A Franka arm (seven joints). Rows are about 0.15 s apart.
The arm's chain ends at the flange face. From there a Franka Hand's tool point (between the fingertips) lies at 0.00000 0.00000 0.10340 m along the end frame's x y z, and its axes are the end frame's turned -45 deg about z.
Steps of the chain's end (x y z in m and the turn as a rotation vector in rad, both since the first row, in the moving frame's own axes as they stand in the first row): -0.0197 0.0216 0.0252 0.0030 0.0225 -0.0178; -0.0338 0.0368 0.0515 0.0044 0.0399 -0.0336; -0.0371 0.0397 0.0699 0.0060 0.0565 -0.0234
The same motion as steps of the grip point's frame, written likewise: -0.0273 0.0028 0.0252 -0.0138 0.0180 -0.0178; -0.0466 0.0047 0.0514 -0.0251 0.0313 -0.0336; -0.0497 0.0055 0.0697 -0.0357 0.0442 -0.0234
